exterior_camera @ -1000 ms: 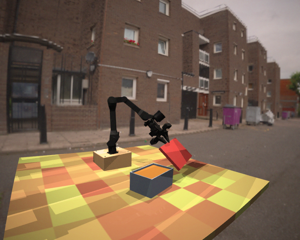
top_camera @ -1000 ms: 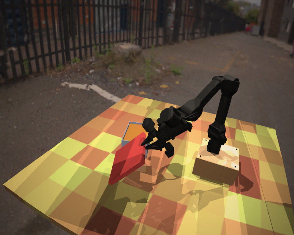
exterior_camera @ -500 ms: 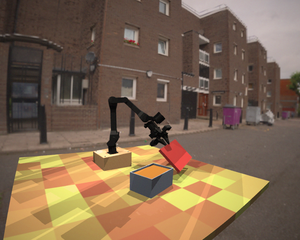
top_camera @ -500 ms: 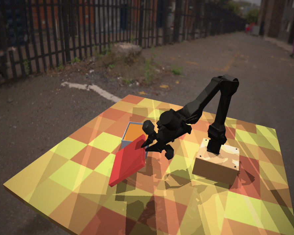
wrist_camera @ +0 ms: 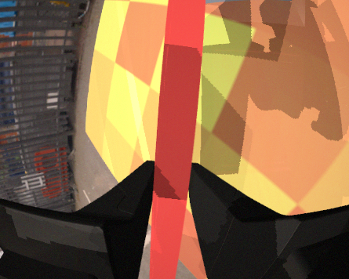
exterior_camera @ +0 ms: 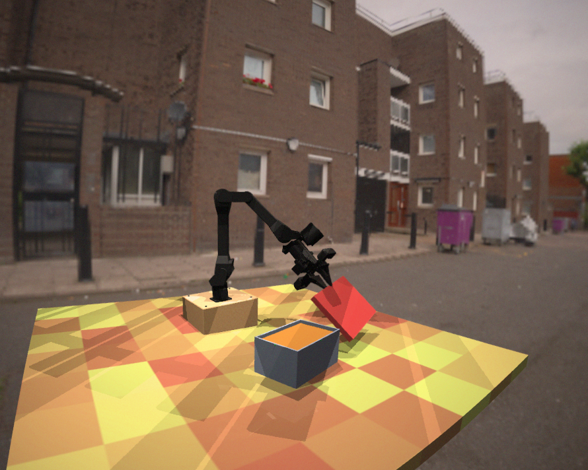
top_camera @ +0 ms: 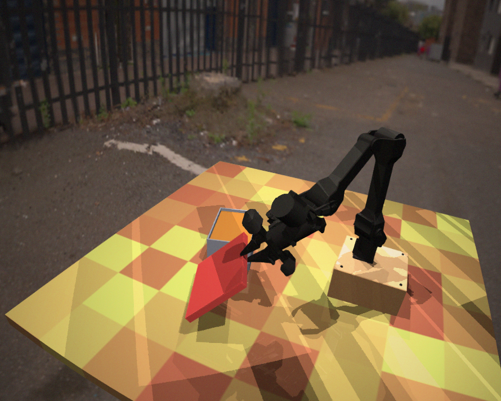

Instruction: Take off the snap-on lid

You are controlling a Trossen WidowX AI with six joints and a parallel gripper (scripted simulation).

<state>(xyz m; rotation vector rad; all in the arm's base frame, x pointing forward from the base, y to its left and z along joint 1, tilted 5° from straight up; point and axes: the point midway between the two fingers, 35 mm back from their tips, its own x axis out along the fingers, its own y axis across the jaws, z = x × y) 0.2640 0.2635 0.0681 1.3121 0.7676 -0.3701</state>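
Right now my gripper tip is 60 mm short of the red lid, 30 mm to the right of it and 50 mm above it. From my gripper tip the other things lie so: grey-blue storage box: 140 mm ahead, 230 mm to the right, 120 mm below.
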